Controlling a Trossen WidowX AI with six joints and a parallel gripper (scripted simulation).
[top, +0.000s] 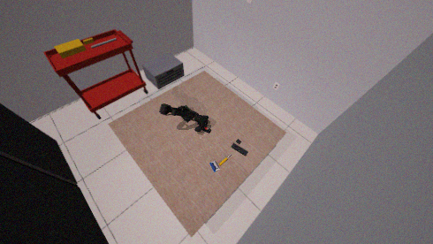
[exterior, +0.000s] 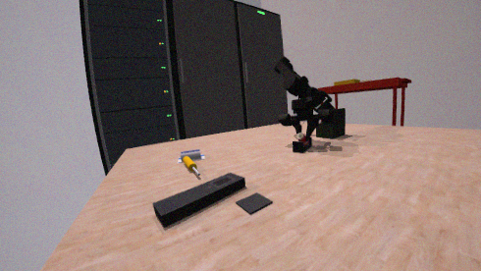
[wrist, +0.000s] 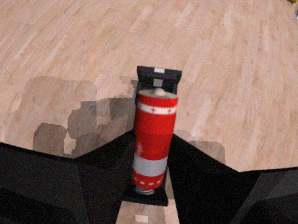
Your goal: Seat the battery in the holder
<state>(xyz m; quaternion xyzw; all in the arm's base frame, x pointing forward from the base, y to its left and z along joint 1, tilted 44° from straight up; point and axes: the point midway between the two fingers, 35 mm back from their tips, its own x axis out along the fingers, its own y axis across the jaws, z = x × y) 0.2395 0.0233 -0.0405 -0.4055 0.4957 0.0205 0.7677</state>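
My gripper tip is now 10 mm below the battery. Round my gripper tip: thin black plate (300 mm ahead, 180 mm to the left, 20 mm below); then yellow screwdriver (360 mm ahead, 40 mm to the right, 20 mm below); then long black bar (370 mm ahead, 120 mm to the left, 10 mm below).
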